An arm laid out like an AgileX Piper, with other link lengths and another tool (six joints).
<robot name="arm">
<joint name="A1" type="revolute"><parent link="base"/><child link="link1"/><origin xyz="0 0 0.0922" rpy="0 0 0"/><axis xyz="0 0 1"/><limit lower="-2.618" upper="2.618"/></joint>
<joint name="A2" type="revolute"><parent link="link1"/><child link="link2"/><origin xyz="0 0 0" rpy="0 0 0"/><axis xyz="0 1 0"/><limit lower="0" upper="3.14"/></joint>
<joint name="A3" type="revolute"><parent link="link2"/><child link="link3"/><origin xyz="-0.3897 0 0.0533" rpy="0 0 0"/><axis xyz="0 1 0"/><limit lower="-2.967" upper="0"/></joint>
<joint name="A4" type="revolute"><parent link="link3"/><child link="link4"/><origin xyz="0.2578 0 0.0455" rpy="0 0 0"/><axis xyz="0.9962 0 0.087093"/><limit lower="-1.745" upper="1.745"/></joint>
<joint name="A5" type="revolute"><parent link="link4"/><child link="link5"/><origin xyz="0 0 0" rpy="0 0 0"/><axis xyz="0 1 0"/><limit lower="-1.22" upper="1.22"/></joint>
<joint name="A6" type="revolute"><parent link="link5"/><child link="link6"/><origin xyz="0.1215 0 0.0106" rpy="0 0 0"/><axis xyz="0.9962 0 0.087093"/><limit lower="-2.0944" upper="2.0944"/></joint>
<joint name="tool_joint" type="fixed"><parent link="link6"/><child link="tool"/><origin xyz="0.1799 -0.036 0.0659" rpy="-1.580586 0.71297 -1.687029"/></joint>
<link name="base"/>
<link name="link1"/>
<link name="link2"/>
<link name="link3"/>
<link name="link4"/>
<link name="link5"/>
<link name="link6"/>
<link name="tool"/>
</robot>
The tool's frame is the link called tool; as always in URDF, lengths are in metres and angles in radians.
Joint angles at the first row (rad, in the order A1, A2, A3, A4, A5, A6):
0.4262, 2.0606, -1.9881, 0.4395, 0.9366, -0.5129
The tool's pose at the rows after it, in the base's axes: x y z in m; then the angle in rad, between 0 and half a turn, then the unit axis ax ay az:
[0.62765, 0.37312, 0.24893, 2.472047, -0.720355, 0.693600, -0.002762]
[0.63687, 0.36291, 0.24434, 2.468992, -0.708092, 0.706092, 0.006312]
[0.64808, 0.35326, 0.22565, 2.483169, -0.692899, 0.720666, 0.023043]
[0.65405, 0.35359, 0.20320, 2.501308, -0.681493, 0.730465, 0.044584]
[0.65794, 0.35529, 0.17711, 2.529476, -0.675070, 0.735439, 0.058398]
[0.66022, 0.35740, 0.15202, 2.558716, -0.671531, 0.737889, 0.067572]
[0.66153, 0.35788, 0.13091, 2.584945, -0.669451, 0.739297, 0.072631]
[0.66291, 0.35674, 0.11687, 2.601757, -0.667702, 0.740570, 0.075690]
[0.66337, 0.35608, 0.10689, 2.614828, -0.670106, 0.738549, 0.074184]
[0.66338, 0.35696, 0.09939, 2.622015, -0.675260, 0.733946, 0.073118]
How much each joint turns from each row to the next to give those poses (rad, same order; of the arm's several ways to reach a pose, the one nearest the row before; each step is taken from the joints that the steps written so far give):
-0.0085, 0.0000, 0.0000, 0.0148, -0.0014, -0.0018
-0.0243, 0.0105, 0.0000, 0.0262, -0.0033, 0.0000
-0.0267, 0.0299, 0.0000, 0.0340, 0.0000, -0.0001
-0.0117, 0.0357, 0.0000, 0.0369, 0.0000, 0.0001
-0.0038, 0.0377, 0.0000, 0.0166, 0.0000, 0.0000
0.0000, 0.0355, -0.0011, 0.0067, 0.0000, 0.0000
0.0000, 0.0284, 0.0001, 0.0000, 0.0000, -0.0001
-0.0024, 0.0190, 0.0000, 0.0008, 0.0000, -0.0018
0.0000, 0.0129, 0.0000, -0.0060, 0.0000, -0.0064
0.0000, 0.0108, -0.0001, 0.0000, 0.0000, -0.0164

